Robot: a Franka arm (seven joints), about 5 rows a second.
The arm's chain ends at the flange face. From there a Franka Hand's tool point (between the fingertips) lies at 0.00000 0.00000 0.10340 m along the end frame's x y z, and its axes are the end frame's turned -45 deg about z.
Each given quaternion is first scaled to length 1.
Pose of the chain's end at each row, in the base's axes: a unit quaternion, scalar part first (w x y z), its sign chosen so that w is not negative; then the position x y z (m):
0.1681 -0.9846 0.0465 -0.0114 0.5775 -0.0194 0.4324
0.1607 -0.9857 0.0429 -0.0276 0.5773 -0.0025 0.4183
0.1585 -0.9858 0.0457 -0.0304 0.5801 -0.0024 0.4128
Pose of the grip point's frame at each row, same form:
0.1509 -0.9275 -0.3338 -0.0749 0.5814 0.0147 0.3349
0.1379 -0.9271 -0.3376 -0.0870 0.5844 0.0300 0.3204
0.1348 -0.9283 -0.3350 -0.0887 0.5878 0.0296 0.3148

